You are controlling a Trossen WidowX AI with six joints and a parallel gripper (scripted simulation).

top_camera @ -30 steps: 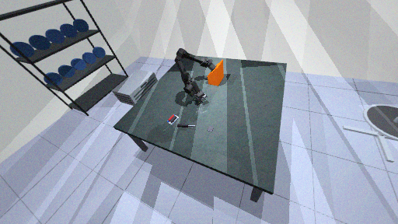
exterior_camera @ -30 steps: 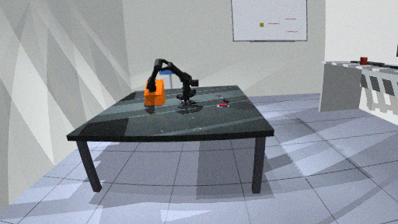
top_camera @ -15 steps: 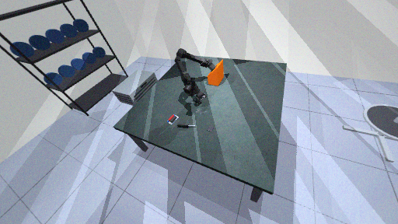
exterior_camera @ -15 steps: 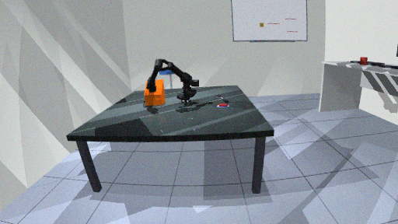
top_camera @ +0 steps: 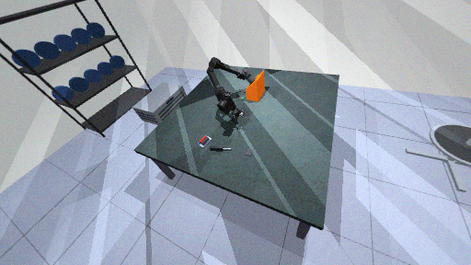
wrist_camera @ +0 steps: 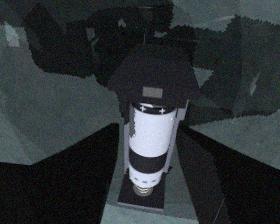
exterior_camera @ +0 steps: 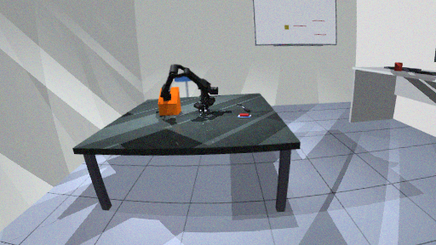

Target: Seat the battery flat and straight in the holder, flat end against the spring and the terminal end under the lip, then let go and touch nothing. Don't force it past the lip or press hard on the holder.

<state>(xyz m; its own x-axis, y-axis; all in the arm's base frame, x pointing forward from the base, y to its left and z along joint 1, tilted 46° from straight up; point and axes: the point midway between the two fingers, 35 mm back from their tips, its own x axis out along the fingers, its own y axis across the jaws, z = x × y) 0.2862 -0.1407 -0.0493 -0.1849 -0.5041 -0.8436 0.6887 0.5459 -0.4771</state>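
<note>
Now: the battery 10 mm above my gripper tip. Round my gripper tip: small dark square: 300 mm ahead, 190 mm to the left, 10 mm below; screwdriver: 320 mm ahead.
</note>
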